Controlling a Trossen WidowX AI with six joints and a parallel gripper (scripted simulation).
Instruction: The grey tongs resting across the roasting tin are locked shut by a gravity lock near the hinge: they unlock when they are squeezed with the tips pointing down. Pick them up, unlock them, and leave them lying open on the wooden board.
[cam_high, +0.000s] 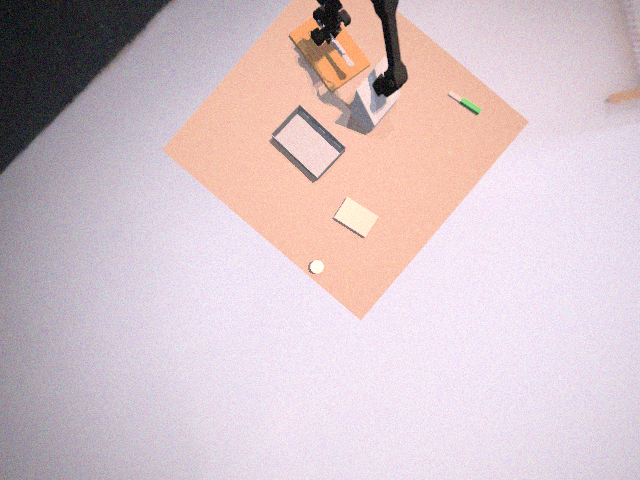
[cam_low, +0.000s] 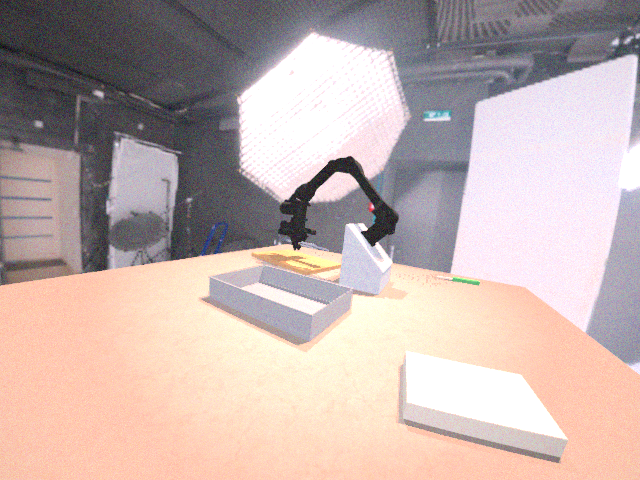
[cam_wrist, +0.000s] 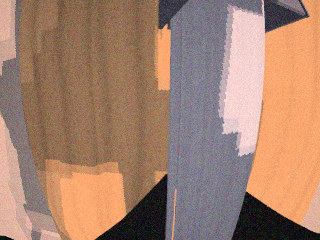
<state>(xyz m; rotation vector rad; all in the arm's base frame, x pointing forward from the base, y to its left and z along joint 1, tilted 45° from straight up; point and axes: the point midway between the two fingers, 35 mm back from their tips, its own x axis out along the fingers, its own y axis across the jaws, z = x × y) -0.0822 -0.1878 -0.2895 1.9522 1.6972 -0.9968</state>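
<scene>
Right now the orange wooden board is 40 mm below my gripper tip. Also, from my gripper tip: white disc (880 mm ahead, 620 mm to the left, 30 mm below); then flat cream block (620 mm to the left, 570 mm ahead, 40 mm below); then pale grey roasting tin (440 mm ahead, 220 mm to the left, 20 mm below).
</scene>
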